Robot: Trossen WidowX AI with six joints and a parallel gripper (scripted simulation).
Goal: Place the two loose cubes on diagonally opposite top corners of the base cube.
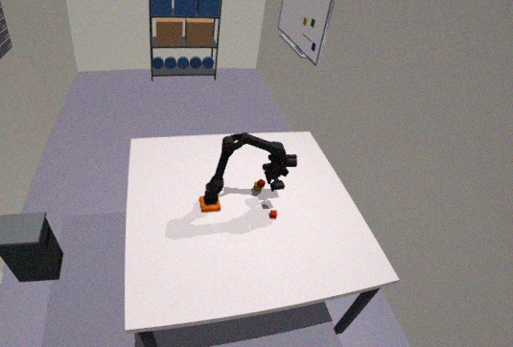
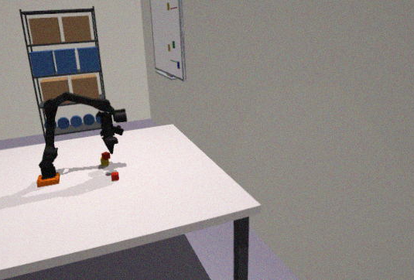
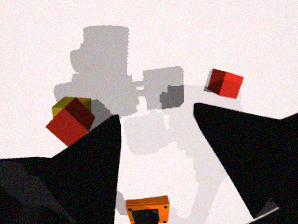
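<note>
Right now my gripper tip is 90 mm to the right of the red cube, 50 mm above it and 20 mm past it. Round my gripper tip: yellow base cube (100 mm to the left, 80 mm below, 30 mm behind).
</note>
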